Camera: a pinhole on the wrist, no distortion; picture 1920 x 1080 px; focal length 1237.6 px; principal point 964.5 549.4 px. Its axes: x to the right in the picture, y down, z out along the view. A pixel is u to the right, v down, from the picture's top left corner.
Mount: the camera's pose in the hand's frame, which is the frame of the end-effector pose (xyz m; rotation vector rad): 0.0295 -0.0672 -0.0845 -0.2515 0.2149 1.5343
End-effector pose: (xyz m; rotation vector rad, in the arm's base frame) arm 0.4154 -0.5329 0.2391 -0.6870 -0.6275 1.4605
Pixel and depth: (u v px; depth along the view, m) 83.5 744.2 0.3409
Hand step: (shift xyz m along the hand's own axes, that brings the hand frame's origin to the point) -0.0373 -0.1978 0.3110
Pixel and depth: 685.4 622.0 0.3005
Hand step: 0.0042 -0.0433 0.2221
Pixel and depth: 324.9 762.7 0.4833
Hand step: -0.0699 -0.1622 0.4484
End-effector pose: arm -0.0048 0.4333 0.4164 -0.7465 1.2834 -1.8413
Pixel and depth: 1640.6 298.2 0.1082
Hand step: 0.0509 0.0206 0.0021
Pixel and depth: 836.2 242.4 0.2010
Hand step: 0.0748 -0.0290 0.1150
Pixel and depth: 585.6 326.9 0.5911
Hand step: 0.1193 -0.0685 0.5363
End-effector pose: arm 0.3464 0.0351 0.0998 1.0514 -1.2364 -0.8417
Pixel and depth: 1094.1 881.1 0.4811
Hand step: -0.1074 0.1249 0.3571
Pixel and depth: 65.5 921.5 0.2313
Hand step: -0.0490 -0.1584 0.1840
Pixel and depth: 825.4 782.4 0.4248
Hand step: -0.0600 0.0136 0.3333
